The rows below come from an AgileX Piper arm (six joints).
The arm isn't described. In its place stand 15 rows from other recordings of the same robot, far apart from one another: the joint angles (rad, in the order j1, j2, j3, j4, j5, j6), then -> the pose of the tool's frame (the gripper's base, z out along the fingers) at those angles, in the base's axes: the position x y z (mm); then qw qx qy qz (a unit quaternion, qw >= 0).
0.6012, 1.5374, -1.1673, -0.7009, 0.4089, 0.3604 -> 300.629 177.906 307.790 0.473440 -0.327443 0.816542 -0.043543
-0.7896, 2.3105, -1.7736, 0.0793, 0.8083, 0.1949 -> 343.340 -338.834 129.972 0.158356 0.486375 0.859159 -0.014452
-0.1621, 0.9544, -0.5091, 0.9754, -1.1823, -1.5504 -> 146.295 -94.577 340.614 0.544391 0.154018 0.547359 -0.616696
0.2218, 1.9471, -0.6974, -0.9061, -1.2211, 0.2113 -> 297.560 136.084 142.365 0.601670 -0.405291 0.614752 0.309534
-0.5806, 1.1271, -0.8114, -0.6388, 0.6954, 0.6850 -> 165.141 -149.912 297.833 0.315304 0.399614 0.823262 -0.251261
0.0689, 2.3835, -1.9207, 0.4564, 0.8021, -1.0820 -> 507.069 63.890 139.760 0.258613 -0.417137 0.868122 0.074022
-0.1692, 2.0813, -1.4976, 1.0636, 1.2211, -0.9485 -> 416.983 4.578 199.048 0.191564 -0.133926 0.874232 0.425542
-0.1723, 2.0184, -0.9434, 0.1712, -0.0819, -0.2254 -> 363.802 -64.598 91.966 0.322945 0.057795 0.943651 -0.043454
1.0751, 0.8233, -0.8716, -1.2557, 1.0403, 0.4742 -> 127.827 79.500 394.137 0.591942 -0.336448 0.696462 -0.226601
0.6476, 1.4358, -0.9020, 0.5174, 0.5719, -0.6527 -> 213.746 192.229 247.904 0.264069 -0.428300 0.842776 0.191193
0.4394, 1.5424, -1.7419, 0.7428, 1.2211, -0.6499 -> 258.302 185.306 446.797 0.328022 -0.448782 0.762906 0.330106
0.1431, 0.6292, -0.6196, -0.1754, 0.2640, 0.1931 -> 131.331 14.736 345.271 0.638790 -0.031320 0.767908 0.035821
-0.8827, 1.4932, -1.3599, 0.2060, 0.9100, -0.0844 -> 214.990 -238.360 345.127 0.311277 0.401251 0.859729 -0.054507
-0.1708, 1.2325, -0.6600, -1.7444, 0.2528, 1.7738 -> 247.011 -65.354 267.068 0.522181 0.147576 0.827609 -0.143571
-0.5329, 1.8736, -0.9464, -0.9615, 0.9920, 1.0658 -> 231.462 -209.048 142.828 0.019003 -0.420222 -0.828832 0.368904
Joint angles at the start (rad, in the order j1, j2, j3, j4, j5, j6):
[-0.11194, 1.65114, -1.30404, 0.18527, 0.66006, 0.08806]
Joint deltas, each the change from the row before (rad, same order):
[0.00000, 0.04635, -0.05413, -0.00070, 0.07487, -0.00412]
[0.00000, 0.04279, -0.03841, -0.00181, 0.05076, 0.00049]
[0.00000, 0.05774, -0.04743, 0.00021, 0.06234, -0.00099]
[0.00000, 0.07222, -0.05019, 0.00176, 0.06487, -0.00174]
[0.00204, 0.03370, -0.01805, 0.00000, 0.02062, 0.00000]
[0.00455, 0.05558, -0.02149, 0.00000, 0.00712, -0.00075]
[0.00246, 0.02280, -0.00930, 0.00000, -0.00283, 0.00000]
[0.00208, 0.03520, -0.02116, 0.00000, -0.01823, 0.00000]
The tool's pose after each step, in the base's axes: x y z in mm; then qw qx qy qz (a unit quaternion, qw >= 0). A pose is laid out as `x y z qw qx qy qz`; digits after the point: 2 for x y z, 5 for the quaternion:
371.63 -30.51 282.07 0.28760 0.14072 0.94440 0.07483
378.92 -30.82 274.95 0.26121 0.13941 0.95217 0.07557
388.24 -31.15 263.93 0.22619 0.13779 0.96120 0.07719
398.98 -31.54 247.40 0.18392 0.13647 0.97018 0.07932
403.78 -31.04 238.22 0.16606 0.13558 0.97348 0.07986
412.29 -30.02 221.17 0.14564 0.13440 0.97691 0.07985
416.14 -29.42 214.28 0.14028 0.13393 0.97777 0.07974
424.05 -29.53 205.59 0.14226 0.13419 0.97749 0.07915

